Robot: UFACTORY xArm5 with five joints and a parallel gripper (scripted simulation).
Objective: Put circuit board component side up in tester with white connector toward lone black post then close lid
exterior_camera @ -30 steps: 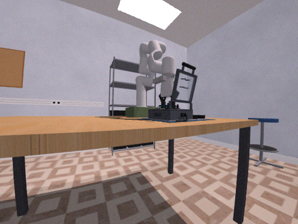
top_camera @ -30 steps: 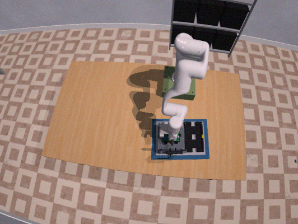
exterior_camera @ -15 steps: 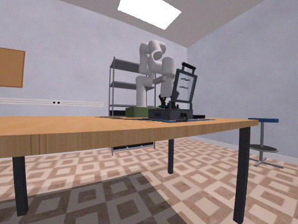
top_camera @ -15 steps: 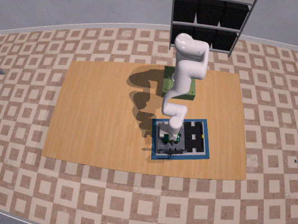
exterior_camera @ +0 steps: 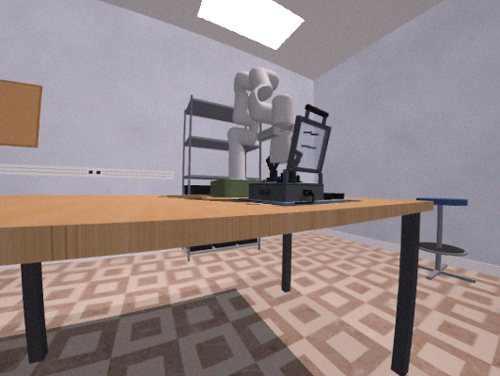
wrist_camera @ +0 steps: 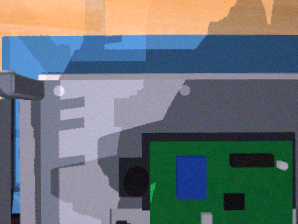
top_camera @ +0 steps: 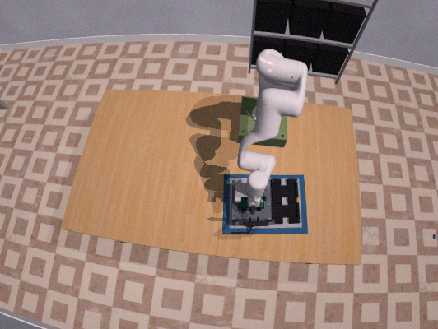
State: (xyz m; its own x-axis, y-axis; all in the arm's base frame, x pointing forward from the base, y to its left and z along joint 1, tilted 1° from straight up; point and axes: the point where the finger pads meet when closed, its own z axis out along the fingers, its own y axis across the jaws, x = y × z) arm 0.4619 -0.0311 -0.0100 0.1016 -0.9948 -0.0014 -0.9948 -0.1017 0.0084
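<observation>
Now: the green circuit board 10 mm below my hand. From my hand the other things lie so: tester lid (120 mm ahead, 10 mm to the left, 100 mm above); then tester (20 mm ahead, 40 mm to the left, 30 mm above).
</observation>
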